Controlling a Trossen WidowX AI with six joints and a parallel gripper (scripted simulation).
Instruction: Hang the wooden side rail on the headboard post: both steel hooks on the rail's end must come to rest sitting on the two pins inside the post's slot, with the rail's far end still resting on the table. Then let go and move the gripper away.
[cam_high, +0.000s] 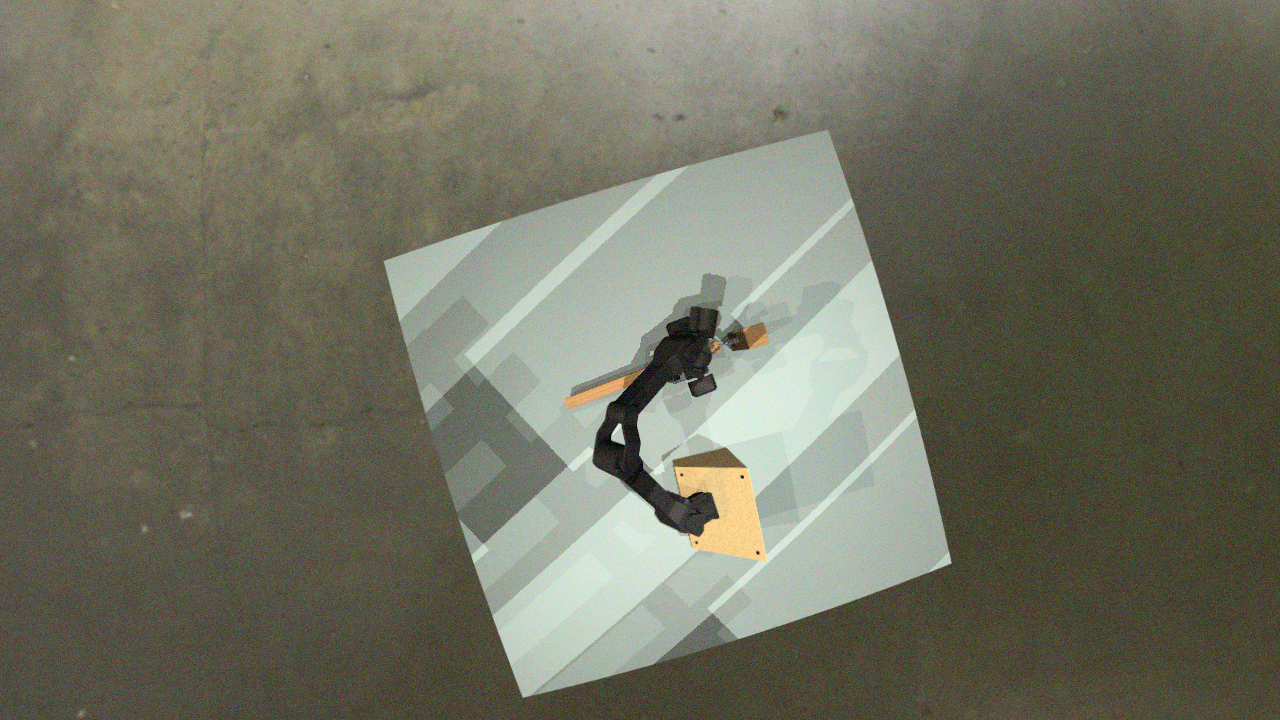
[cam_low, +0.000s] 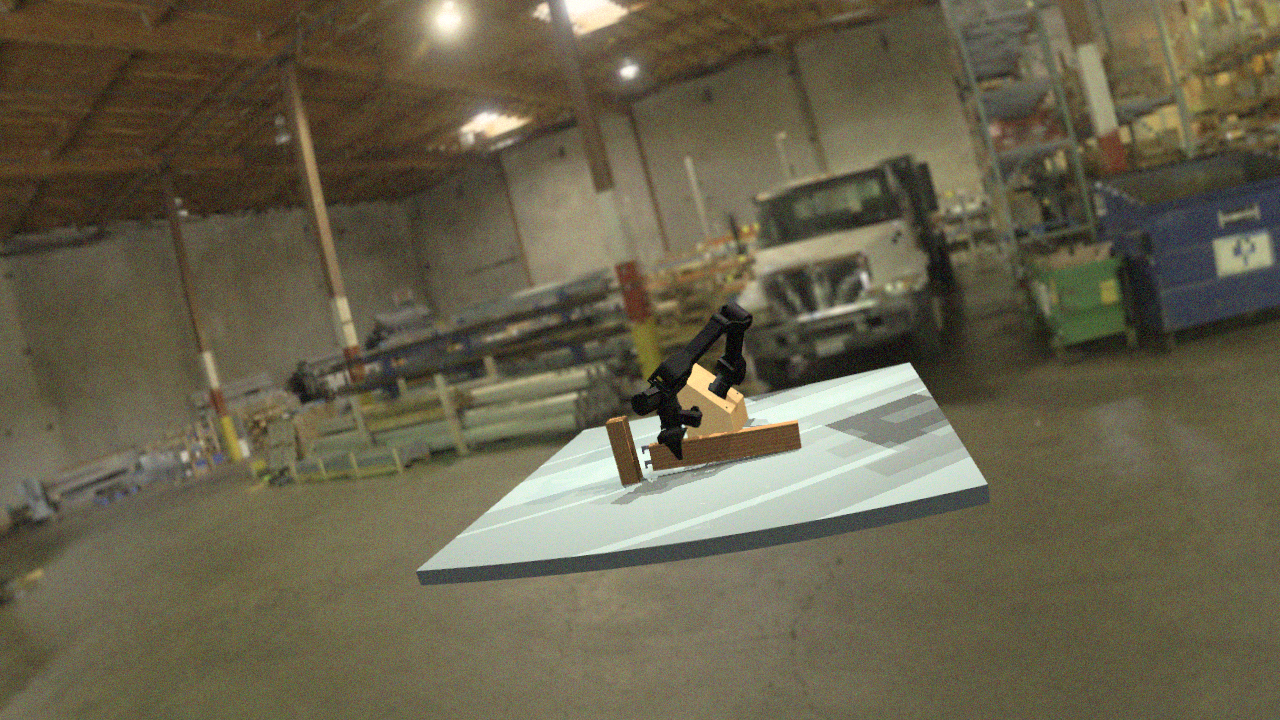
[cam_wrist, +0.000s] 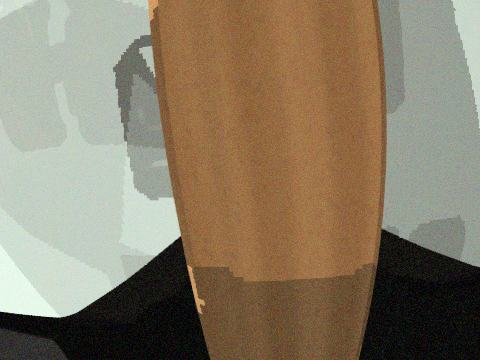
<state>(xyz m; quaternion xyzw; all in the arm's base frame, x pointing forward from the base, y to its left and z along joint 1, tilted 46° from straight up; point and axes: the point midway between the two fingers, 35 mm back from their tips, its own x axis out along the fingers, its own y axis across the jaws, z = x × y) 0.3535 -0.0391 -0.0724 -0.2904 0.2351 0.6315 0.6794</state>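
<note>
Right now the headboard post is 15 cm to the right of my gripper tip and 4 cm above it.
</note>
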